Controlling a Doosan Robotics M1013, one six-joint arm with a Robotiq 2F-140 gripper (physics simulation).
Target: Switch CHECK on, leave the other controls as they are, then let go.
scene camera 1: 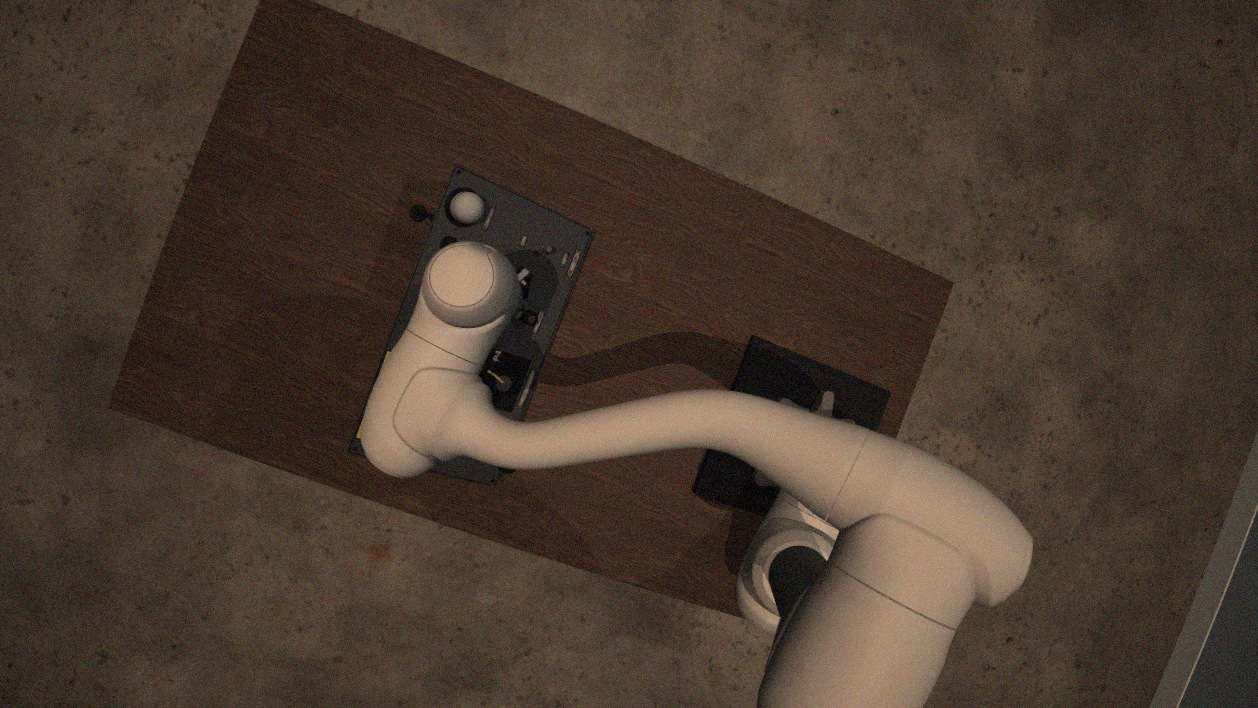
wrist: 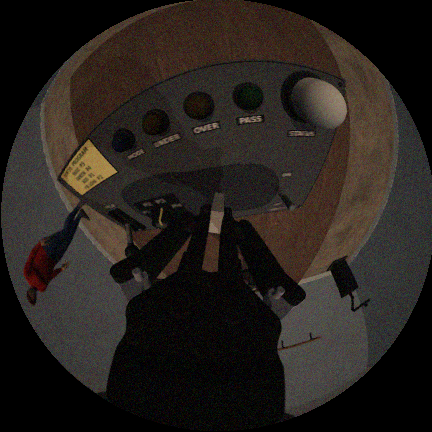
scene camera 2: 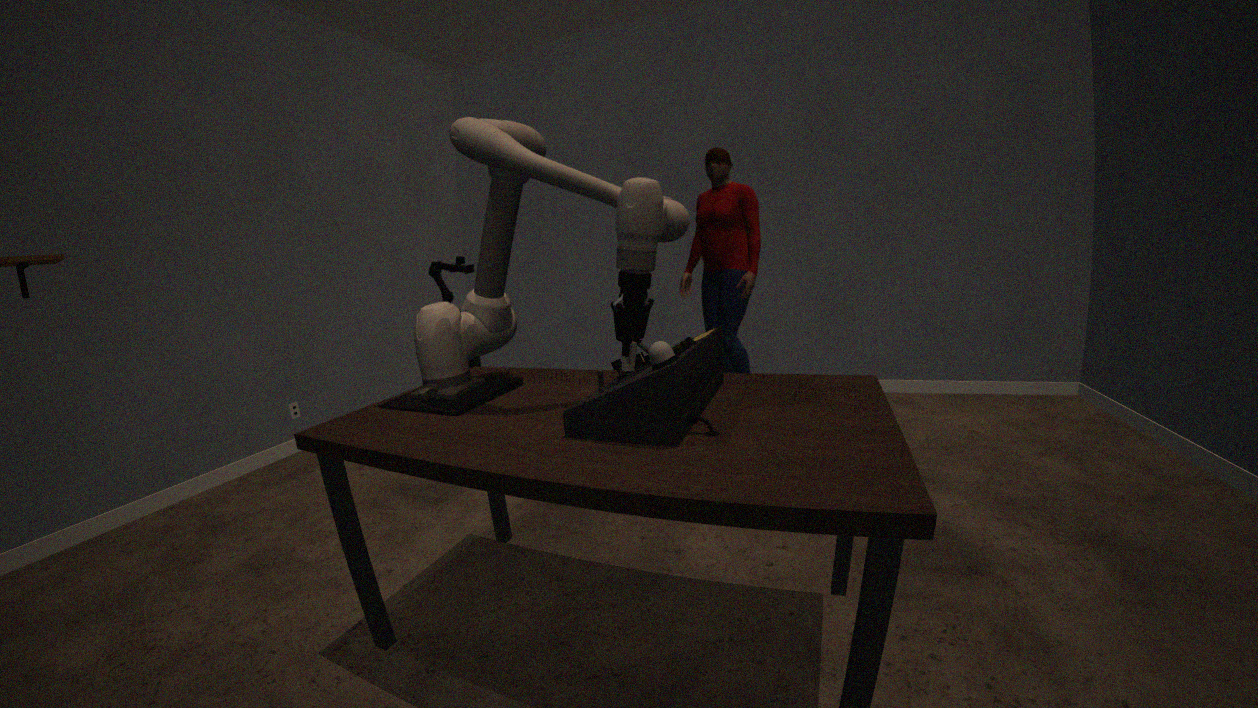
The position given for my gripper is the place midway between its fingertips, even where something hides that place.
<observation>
I see my gripper (scene camera 2: 627, 369) and a sloped control panel (scene camera 1: 474, 208).
My gripper is seen too in the wrist view (wrist: 217, 200). The sloped control panel is seen too in the wrist view (wrist: 254, 129) and in scene camera 2 (scene camera 2: 657, 404).
</observation>
